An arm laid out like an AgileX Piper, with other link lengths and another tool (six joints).
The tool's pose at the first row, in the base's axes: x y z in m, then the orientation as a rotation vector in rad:
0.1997 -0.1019 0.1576 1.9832 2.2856 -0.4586
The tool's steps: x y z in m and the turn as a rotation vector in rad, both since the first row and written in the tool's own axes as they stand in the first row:
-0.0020 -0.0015 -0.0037 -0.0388 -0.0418 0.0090
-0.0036 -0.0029 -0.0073 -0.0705 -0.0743 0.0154
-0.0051 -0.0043 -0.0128 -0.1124 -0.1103 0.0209
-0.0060 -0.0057 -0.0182 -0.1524 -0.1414 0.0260
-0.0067 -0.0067 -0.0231 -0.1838 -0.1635 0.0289
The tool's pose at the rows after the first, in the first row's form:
0.1990 -0.1030 0.1619 1.9464 2.2426 -0.4471
0.1984 -0.1037 0.1660 1.9165 2.2094 -0.4364
0.1980 -0.1037 0.1718 1.8786 2.1726 -0.4168
0.1975 -0.1033 0.1774 1.8446 2.1394 -0.3958
0.1973 -0.1027 0.1824 1.8183 2.1157 -0.3777

